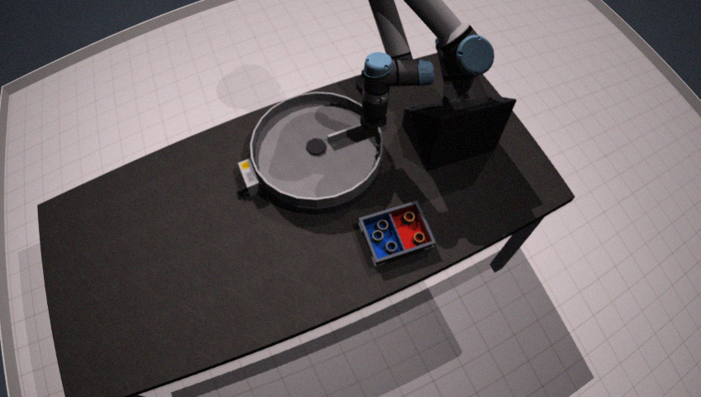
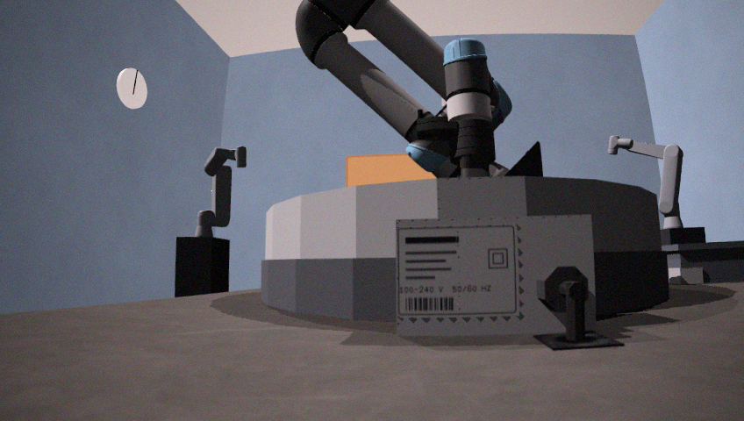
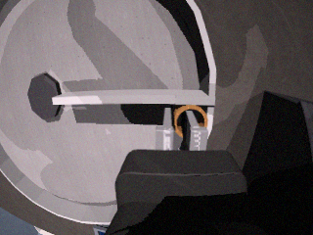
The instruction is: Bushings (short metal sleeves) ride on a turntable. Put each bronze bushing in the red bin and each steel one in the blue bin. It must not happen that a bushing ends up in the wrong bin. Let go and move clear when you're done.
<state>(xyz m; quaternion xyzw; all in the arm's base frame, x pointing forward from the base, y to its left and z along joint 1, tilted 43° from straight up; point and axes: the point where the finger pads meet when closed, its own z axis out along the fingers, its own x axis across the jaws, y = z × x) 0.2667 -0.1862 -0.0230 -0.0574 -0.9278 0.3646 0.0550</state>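
Now: the red bin 34 cm to the left of my hand, 10 cm ahead of it and 7 cm below it. The rest, counted from my hand: grey turntable (17 cm ahead, 4 cm below, 3 cm to the right).
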